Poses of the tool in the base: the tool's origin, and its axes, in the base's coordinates. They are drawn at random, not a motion.
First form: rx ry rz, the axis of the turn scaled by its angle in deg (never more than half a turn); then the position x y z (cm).
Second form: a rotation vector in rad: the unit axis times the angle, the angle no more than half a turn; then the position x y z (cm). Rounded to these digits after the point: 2 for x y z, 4 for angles.
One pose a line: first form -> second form
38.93, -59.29, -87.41, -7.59, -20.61, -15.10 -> 0.6795, -1.0348, -1.5256, -7.59, -20.61, -15.10
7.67, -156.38, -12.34, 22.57, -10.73, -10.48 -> 0.1339, -2.7293, -0.2154, 22.57, -10.73, -10.48
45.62, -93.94, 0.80, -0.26, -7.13, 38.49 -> 0.7962, -1.6396, 0.0140, -0.26, -7.13, 38.49
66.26, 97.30, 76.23, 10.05, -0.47, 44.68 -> 1.1565, 1.6982, 1.3305, 10.05, -0.47, 44.68
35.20, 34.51, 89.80, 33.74, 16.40, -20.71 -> 0.6144, 0.6023, 1.5673, 33.74, 16.40, -20.71
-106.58, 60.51, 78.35, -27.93, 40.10, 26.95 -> -1.8602, 1.0561, 1.3675, -27.93, 40.10, 26.95
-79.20, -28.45, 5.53, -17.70, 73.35, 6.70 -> -1.3823, -0.4965, 0.0965, -17.70, 73.35, 6.70
